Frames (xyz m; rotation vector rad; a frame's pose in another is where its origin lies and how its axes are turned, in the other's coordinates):
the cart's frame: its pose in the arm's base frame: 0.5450 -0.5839 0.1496 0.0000 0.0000 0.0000
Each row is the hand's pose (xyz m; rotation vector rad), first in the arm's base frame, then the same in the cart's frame.
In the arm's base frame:
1: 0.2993 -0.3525 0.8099 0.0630 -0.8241 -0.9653
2: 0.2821 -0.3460 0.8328 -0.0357 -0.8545 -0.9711
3: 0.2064 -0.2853 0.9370 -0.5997 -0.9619 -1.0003
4: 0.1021 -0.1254 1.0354 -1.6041 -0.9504 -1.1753
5: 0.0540 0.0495 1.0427 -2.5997 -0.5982 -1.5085
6: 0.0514 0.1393 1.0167 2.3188 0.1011 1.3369
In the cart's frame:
1: -0.2457 0.2314 0.6603 0.0630 -0.8241 -0.9653
2: -0.2629 0.2379 0.6832 -0.0357 -0.8545 -0.9711
3: -0.3386 0.2986 0.7874 -0.5997 -0.9619 -1.0003
4: -0.4429 0.4585 0.8858 -1.6041 -0.9504 -1.1753
5: -0.4910 0.6334 0.8931 -2.5997 -0.5982 -1.5085
6: -0.4936 0.7232 0.8671 2.3188 0.1011 1.3369

